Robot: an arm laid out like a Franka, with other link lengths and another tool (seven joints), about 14 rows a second.
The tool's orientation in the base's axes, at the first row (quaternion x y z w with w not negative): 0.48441 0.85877 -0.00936 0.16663
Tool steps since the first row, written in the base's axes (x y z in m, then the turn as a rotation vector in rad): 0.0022 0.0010 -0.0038 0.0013 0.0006 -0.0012; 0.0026 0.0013 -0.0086 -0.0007 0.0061 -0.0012; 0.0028 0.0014 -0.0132 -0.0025 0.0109 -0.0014; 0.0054 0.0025 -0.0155 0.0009 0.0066 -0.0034; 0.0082 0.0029 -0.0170 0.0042 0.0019 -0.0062; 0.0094 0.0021 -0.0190 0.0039 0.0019 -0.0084; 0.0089 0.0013 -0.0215 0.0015 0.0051 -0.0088; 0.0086 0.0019 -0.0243 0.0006 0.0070 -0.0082; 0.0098 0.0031 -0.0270 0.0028 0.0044 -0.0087; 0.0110 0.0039 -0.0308 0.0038 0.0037 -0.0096
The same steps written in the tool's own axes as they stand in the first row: 0.0009 0.0018 0.0040 0.0002 0.0012 0.0014; 0.0024 0.0016 0.0086 0.0057 0.0025 -0.0001; 0.0037 0.0012 0.0130 0.0106 0.0035 -0.0013; 0.0041 0.0036 0.0157 0.0060 0.0038 0.0023; 0.0035 0.0059 0.0178 0.0014 0.0036 0.0067; 0.0029 0.0062 0.0202 0.0022 0.0030 0.0087; 0.0032 0.0050 0.0225 0.0061 0.0027 0.0078; 0.0047 0.0047 0.0250 0.0079 0.0030 0.0067; 0.0059 0.0059 0.0277 0.0049 0.0034 0.0082; 0.0071 0.0068 0.0314 0.0041 0.0037 0.0095
